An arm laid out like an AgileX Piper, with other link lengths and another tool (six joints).
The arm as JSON. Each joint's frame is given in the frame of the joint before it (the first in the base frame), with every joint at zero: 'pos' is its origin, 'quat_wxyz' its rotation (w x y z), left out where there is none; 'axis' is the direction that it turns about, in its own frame. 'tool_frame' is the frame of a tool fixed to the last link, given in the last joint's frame.
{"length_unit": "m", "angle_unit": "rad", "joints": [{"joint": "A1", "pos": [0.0, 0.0, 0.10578], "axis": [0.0, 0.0, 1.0]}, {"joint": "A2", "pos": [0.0, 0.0, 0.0], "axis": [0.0, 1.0, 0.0]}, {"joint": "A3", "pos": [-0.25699, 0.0, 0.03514], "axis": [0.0, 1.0, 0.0]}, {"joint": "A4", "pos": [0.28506, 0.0, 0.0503], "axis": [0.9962, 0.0, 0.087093]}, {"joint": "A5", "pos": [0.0, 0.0, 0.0], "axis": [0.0, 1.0, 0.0]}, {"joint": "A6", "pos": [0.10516, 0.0, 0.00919], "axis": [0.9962, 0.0, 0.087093]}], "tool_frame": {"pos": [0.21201, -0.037, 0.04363], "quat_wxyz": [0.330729, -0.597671, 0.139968, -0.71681]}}
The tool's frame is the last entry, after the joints.
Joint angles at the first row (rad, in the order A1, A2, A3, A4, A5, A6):
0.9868 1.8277 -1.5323 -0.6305 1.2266 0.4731
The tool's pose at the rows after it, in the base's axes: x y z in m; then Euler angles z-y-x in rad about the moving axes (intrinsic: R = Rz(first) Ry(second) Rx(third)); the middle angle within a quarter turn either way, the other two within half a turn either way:
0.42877, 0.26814, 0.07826, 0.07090, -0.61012, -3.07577
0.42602, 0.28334, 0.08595, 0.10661, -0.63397, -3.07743
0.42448, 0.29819, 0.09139, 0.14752, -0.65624, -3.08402
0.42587, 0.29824, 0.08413, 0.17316, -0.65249, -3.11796
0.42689, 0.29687, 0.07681, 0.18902, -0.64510, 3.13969
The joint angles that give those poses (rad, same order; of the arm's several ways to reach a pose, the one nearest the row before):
0.9981 1.8315 -1.5346 -0.6457 1.2139 0.4781
1.0301 1.8339 -1.5462 -0.6670 1.2115 0.4818
1.0575 1.8410 -1.5561 -0.6893 1.2032 0.4818
1.0613 1.8642 -1.5579 -0.7031 1.2058 0.4818
1.0613 1.8831 -1.5579 -0.7103 1.2077 0.4819

